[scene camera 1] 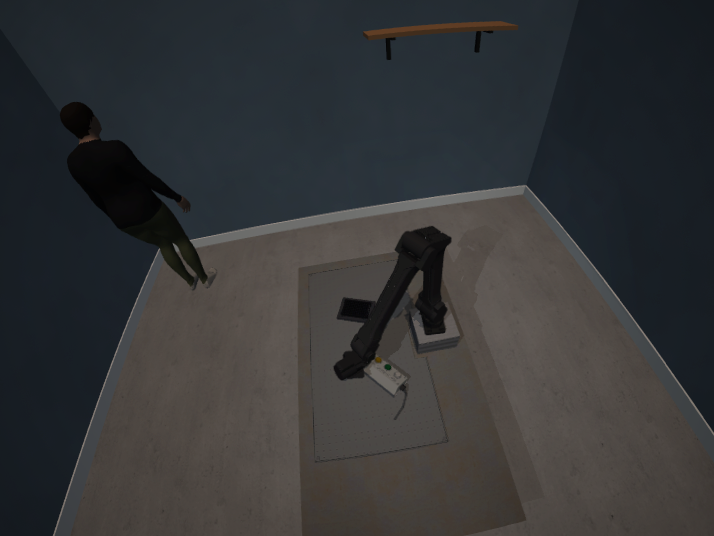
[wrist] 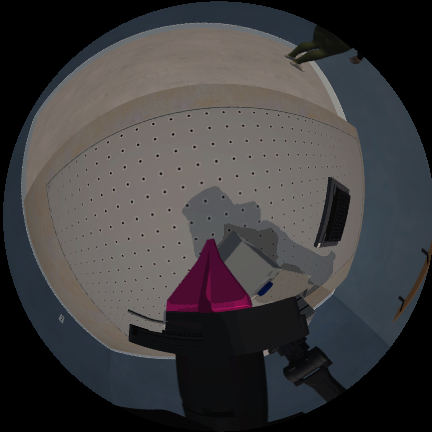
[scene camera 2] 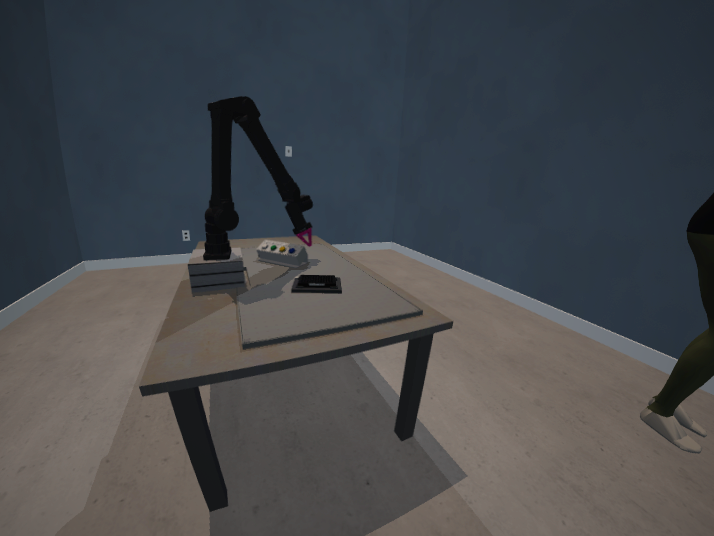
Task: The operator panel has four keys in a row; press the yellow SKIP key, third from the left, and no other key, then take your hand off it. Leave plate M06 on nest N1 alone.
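Frame: origin at the arm's base, x right, y ahead, z up, level; metres.
Where they show: gripper, fingertip midpoint: (wrist: 211, 242) (scene camera 2: 310, 246); arm's base, origin of the base link: (scene camera 1: 432, 322) (scene camera 2: 218, 254).
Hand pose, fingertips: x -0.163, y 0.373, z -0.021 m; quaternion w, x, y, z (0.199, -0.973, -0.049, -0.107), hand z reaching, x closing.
Observation:
Things, the pixels of their centre, and the offset from my fingertips. "*": a spot on its surface instead.
- pale operator panel, body centre: (wrist: 216, 305) (scene camera 1: 379, 369) (scene camera 2: 281, 252) dx -0.006, dy -0.129, dz -0.026 m
- white key, body centre: (scene camera 2: 264, 246) dx -0.043, dy -0.197, dz -0.004 m
- green key, body centre: (scene camera 2: 273, 248) dx -0.008, dy -0.162, dz -0.004 m
- yellow key, body centre: (scene camera 2: 282, 249) dx +0.028, dy -0.127, dz -0.004 m
- blue key, body centre: (wrist: 263, 287) (scene camera 2: 292, 251) dx +0.063, dy -0.092, dz -0.004 m
- dark ridged plate, body centre: (wrist: 338, 216) (scene camera 2: 317, 280) (scene camera 1: 356, 308) dx +0.317, dy -0.044, dz -0.048 m
- cable, surface spot: (wrist: 145, 316) * dx -0.166, dy -0.194, dz -0.067 m
The pale operator panel (scene camera 1: 385, 379) (scene camera 2: 280, 258) (wrist: 250, 266) stands on the perforated board. In scene camera 2 its row shows a white key (scene camera 2: 265, 245), a green key (scene camera 2: 273, 247), the yellow key (scene camera 2: 282, 249) and a blue key (scene camera 2: 292, 250). The yellow key (scene camera 1: 378, 360) also shows in scene camera 1, beside the arm's wrist; the blue key (wrist: 265, 288) shows in the wrist view. My magenta gripper (scene camera 2: 309, 244) (wrist: 211, 242) is shut and empty, above and beyond the panel's blue-key end, apart from the keys. A dark ridged plate (scene camera 1: 356, 309) (scene camera 2: 317, 280) (wrist: 341, 215) sits on its dark nest; labels are unreadable.
A cable (scene camera 1: 405, 398) (wrist: 145, 316) runs from the panel's white-key end. The arm's base stands on a grey block (scene camera 1: 437, 345) (scene camera 2: 216, 274) at the board's edge. A person (scene camera 1: 115, 178) (scene camera 2: 686, 369) (wrist: 325, 45) stands away from the table. A wooden shelf (scene camera 1: 438, 30) hangs on the wall.

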